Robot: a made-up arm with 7 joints. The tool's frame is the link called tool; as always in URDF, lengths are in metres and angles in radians. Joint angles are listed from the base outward.
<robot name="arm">
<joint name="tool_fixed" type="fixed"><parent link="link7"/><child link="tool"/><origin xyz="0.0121 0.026 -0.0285" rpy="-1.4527 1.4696 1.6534"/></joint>
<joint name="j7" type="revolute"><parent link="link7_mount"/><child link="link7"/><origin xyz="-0.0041 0.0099 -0.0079" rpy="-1.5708 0 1.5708"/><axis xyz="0 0 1"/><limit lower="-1.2" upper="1.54"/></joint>
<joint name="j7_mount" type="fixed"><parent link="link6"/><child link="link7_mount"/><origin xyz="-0.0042 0.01 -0.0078" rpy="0 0 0"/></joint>
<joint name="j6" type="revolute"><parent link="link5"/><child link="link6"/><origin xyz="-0.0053 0.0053 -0.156" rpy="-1.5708 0 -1.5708"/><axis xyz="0 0 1"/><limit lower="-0.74" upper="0.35"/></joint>
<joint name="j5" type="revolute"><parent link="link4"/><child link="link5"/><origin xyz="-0.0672 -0.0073 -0.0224" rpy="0 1.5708 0"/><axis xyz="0 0 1"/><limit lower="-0.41" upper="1.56"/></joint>
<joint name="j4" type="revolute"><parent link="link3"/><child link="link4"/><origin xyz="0.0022 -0.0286 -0.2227" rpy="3.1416 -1.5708 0"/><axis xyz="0 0 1"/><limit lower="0.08" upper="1.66"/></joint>
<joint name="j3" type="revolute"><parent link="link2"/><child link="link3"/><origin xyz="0.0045 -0.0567 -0.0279" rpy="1.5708 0 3.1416"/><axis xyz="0 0 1"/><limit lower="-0.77" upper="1.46"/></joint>
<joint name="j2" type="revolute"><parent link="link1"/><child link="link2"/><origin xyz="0.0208 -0.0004 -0.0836" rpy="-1.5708 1.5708 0"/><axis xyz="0 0 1"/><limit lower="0.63" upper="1.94"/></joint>
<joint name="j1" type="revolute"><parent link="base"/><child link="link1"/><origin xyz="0.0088 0.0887 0.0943" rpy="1.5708 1.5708 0"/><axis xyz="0 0 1"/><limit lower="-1.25" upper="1.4"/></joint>
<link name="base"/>
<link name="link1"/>
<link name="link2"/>
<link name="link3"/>
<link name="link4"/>
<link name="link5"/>
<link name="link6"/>
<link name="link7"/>
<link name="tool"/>
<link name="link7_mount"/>
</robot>
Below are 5 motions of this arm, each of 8 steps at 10 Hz.
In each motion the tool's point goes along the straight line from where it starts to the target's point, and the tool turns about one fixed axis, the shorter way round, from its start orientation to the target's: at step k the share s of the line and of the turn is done. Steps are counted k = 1, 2, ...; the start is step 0. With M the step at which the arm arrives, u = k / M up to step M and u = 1 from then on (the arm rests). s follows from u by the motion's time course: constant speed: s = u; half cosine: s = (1 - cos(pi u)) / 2; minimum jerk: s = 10 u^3 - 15 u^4 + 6 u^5.
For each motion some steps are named. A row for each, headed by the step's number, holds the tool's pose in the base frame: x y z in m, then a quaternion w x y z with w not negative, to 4 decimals.
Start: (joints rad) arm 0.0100 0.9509 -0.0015 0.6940 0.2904 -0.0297 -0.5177
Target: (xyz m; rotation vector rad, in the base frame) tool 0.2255 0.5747 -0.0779 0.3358 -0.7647 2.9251
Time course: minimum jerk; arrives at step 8
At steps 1, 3, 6, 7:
1: 0.1519 0.5450 -0.1974 0.7042 0.6150 -0.3513 0.0493
3: 0.1713 0.5528 -0.1659 0.6197 0.5648 -0.3891 0.3815
6: 0.2178 0.5716 -0.0905 0.1487 0.1937 -0.2905 0.9252
7: 0.2243 0.5742 -0.0798 0.0652 0.1234 -0.2575 0.9561

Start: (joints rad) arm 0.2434 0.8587 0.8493 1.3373 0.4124 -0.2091 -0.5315
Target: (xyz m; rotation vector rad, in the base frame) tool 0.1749 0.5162 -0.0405 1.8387 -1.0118 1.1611
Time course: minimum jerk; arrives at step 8
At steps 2, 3, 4, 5, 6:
2: 0.1572 0.5144 0.0392 0.2508 0.5297 -0.7050 0.3993
3: 0.1606 0.5147 0.0239 0.2757 0.5721 -0.6521 0.4141
4: 0.1650 0.5152 0.0040 0.3061 0.6229 -0.5774 0.4301
5: 0.1695 0.5156 -0.0160 0.3336 0.6678 -0.4973 0.4420
6: 0.1729 0.5160 -0.0313 0.3526 0.6979 -0.4330 0.4484

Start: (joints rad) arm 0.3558 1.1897 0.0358 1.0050 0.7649 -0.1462 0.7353
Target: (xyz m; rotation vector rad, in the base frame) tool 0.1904 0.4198 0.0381 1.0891 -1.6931 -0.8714
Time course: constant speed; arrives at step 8
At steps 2, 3, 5, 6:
2: 0.2098 0.4865 0.0206 0.6136 0.2009 -0.7169 -0.2630
3: 0.2066 0.4753 0.0235 0.5910 0.2429 -0.7165 -0.2800
5: 0.2001 0.4531 0.0293 0.5412 0.3251 -0.7100 -0.3118
6: 0.1969 0.4420 0.0323 0.5143 0.3649 -0.7041 -0.3266

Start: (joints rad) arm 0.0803 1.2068 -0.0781 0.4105 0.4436 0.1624 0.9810
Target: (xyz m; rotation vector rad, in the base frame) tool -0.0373 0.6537 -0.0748 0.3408 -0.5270 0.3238
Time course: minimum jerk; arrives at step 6
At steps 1, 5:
1: 0.0905 0.6121 -0.1055 0.9632 0.0773 -0.2503 -0.0602
5: -0.0326 0.6522 -0.0759 0.9402 0.1637 -0.2580 0.1506

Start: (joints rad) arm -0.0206 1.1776 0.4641 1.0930 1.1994 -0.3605 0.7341
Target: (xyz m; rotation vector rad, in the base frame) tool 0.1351 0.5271 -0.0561 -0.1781 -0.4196 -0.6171
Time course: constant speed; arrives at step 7
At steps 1, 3, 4, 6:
1: 0.1476 0.5219 0.0315 0.5774 0.0633 -0.8014 -0.1429
3: 0.1434 0.5236 0.0023 0.7416 0.0130 -0.6372 -0.2095
4: 0.1414 0.5245 -0.0123 0.8073 -0.0126 -0.5398 -0.2382
6: 0.1372 0.5262 -0.0415 0.9009 -0.0630 -0.3219 -0.2843

